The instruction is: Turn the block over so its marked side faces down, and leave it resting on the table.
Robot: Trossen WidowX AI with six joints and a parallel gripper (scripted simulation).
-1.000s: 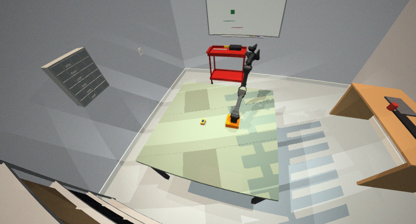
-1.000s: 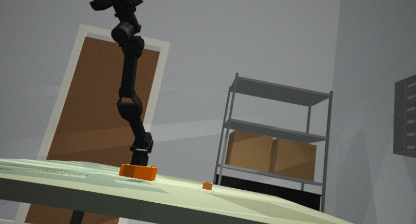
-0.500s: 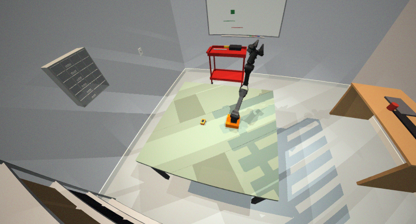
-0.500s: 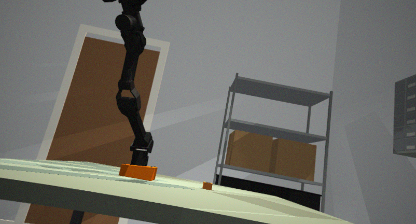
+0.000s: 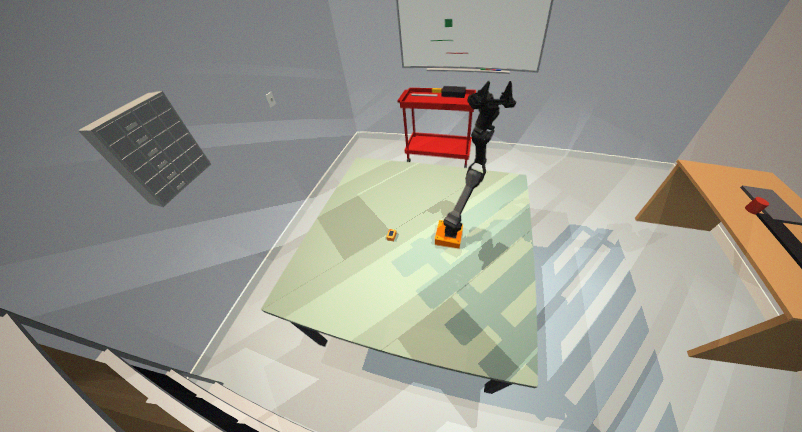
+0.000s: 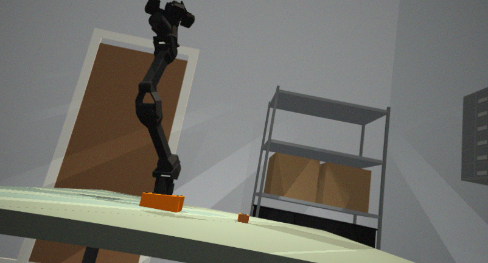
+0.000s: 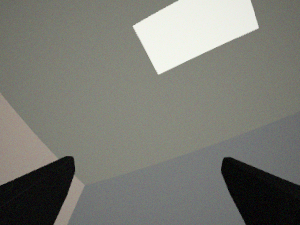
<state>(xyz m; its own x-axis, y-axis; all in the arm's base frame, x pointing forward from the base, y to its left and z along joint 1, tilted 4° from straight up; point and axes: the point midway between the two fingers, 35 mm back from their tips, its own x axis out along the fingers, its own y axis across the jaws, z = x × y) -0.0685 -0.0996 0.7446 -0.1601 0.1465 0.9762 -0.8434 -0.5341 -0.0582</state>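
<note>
My gripper tip is 800 mm above the orange block, 450 mm short of it and 170 mm to the right of it.
</note>
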